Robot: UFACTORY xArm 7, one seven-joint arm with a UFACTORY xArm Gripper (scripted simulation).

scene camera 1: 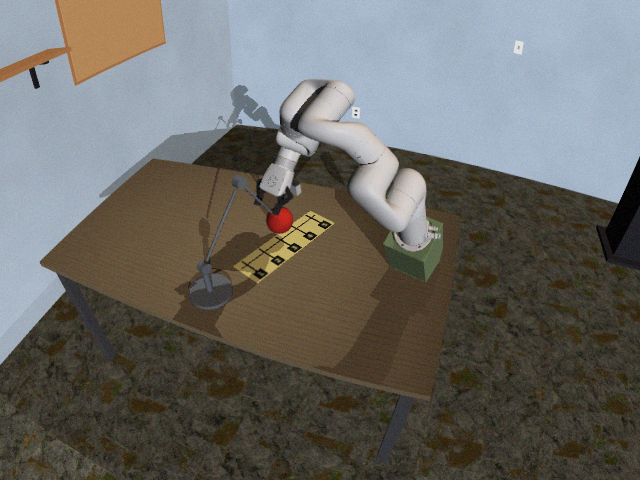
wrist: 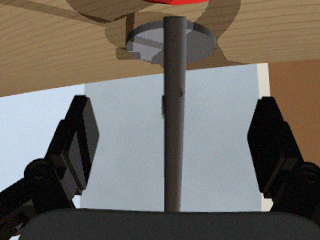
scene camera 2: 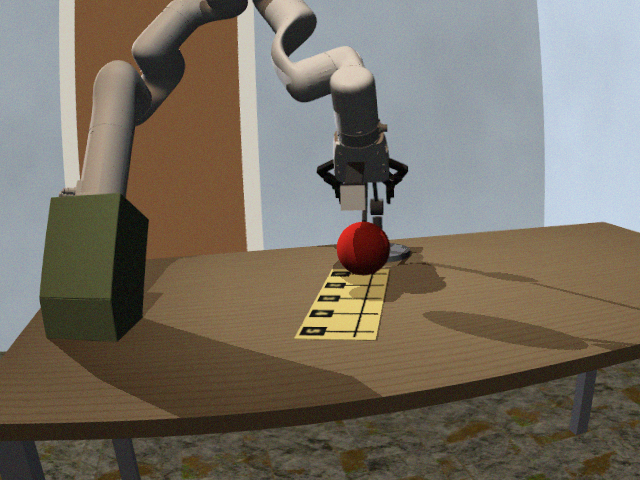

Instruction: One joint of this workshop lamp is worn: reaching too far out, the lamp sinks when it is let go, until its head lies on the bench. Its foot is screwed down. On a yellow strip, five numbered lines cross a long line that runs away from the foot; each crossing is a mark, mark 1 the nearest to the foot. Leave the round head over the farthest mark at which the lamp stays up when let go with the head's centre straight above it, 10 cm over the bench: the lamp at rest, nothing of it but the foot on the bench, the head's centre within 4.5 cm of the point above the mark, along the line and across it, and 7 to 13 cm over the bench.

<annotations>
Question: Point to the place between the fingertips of my gripper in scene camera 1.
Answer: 265,209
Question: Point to a lamp head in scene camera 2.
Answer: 363,248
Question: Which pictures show my gripper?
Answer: Scene camera 1, the wrist view and scene camera 2: all of them.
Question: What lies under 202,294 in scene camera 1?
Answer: A lamp foot.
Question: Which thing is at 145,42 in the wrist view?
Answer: A lamp foot.
</annotations>
